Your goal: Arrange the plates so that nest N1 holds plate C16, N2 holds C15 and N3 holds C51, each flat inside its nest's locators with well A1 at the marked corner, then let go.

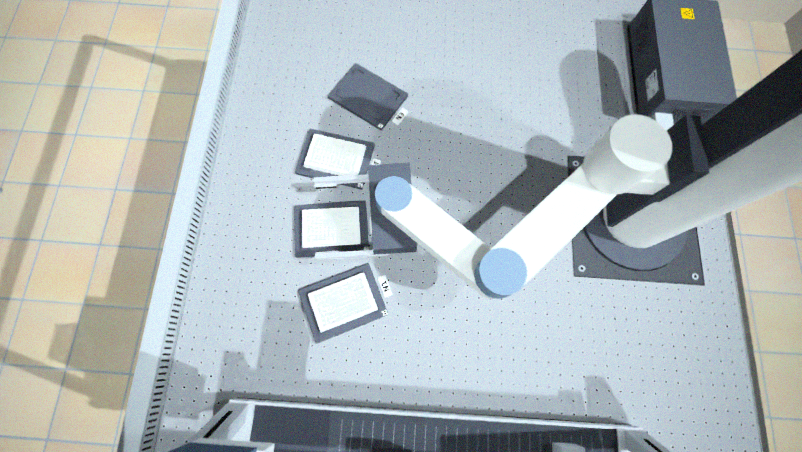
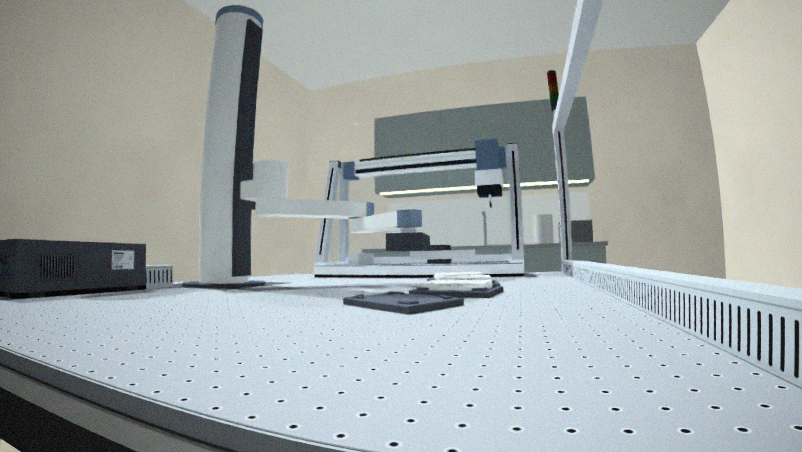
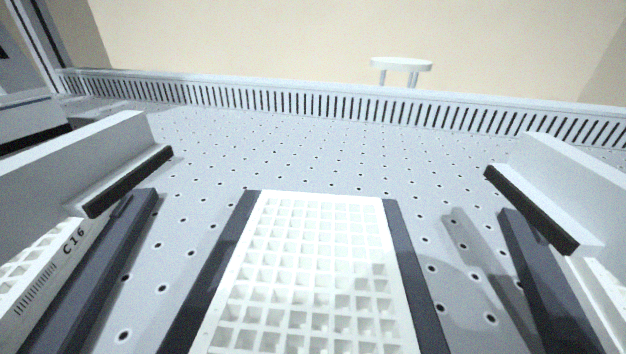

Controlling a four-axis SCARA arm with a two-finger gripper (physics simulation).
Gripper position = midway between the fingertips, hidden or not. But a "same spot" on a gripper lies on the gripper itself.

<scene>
my gripper: image 1; image 2 474,253; image 3
same spot on nest N3: [image 2: 386,302] = [image 1: 372,75]
same spot on my gripper: [image 1: 320,182] = [image 3: 536,163]
</scene>
